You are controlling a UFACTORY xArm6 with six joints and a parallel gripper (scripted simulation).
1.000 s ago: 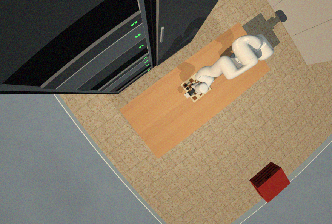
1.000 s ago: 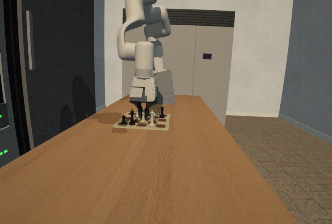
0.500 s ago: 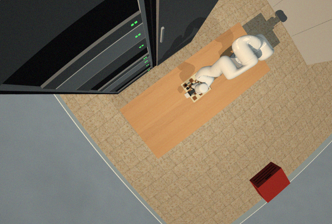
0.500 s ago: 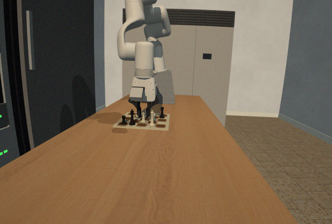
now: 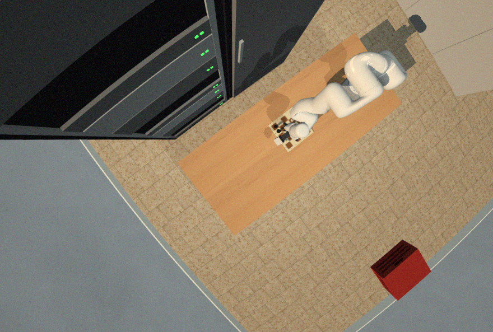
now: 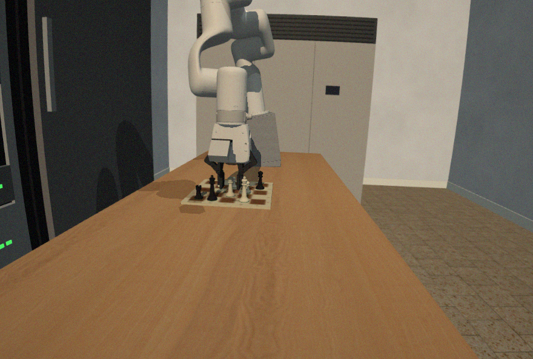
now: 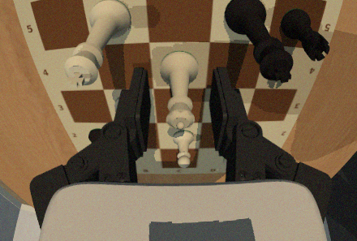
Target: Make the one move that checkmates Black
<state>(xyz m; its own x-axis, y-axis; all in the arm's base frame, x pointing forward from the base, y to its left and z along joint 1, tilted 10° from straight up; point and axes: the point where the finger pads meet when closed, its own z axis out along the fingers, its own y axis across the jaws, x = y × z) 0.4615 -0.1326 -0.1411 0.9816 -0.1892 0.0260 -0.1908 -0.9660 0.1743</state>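
Now: the black chess piece 3 cm ahead of my hand, 5 cm to the right of it and 1 cm below it. From my hand the other things lie so: tall white piece (4 cm ahead, 3 cm to the left, 1 cm below); chessboard (4 cm behind, 1 cm to the left, 4 cm below).
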